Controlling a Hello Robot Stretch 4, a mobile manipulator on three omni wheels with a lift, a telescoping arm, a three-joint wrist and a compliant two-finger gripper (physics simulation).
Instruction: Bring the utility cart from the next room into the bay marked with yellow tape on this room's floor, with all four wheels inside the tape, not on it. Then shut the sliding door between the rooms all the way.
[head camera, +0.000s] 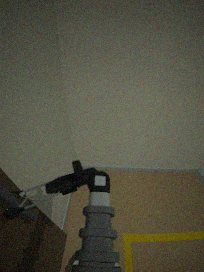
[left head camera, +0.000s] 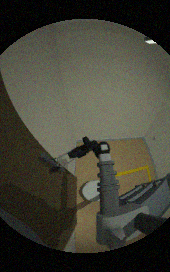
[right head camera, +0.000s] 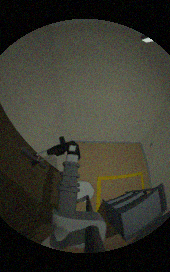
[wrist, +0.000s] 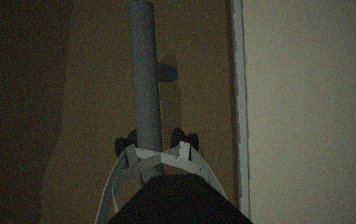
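Seen in the pictures: gripper, between the fingertips: (head camera: 5, 207) (left head camera: 49, 166) (right head camera: 31, 159) (wrist: 156, 141); robot's base, origin of its link: (left head camera: 93, 189) (right head camera: 81, 190).
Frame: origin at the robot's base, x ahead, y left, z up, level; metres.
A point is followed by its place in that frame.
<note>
The brown sliding door (head camera: 52, 242) {z 0.436, x 0.167, y 0.330 m} (left head camera: 27, 175) {z 1.267, x 0.101, y 0.331 m} (wrist: 100, 100) {z 1.176, x 0.089, y 0.331 m} stands at the left. In the wrist view its right edge lies against a pale grey strip (wrist: 240, 100) {z 1.165, x 0.287, y 0.374 m}, with no opening showing. My gripper (head camera: 16, 203) (left head camera: 56, 165) (right head camera: 36, 159) (wrist: 156, 141) {z 1.122, x 0.195, y 0.309 m} is shut on the door's grey bar handle (wrist: 143, 75) {z 1.196, x 0.215, y 0.261 m}, with a small gap beside the right fingertip. The grey utility cart (left head camera: 156, 197) {z 0.766, x -0.283, y -0.725 m} (right head camera: 142, 217) {z 0.767, x -0.417, y -0.724 m} stands at the lower right, over the near part of the yellow tape bay (head camera: 165, 236) {z -0.027, x 0.284, y -0.763 m} (left head camera: 132, 171) {z -0.029, x 0.251, y -0.914 m} (right head camera: 120, 176) {z -0.026, x 0.272, y -0.804 m}. Its wheels are hidden, so their place against the tape cannot be told.
Beige walls (head camera: 130, 100) {z 1.122, x 1.178, y -0.260 m} with a grey baseboard (head camera: 145, 169) {z 0.030, x 1.160, y -0.714 m} enclose the tan floor (head camera: 150, 200) {z -0.027, x 0.695, y -0.690 m} behind the bay. A pale round thing (left head camera: 91, 190) {z 0.187, x 0.003, y 0.041 m} (right head camera: 86, 190) {z 0.187, x 0.018, y -0.084 m} lies low beside my arm (head camera: 100, 227) {z 1.225, x 0.150, y -0.006 m}. The cart is close to the right of my arm. The views are dim and grainy.
</note>
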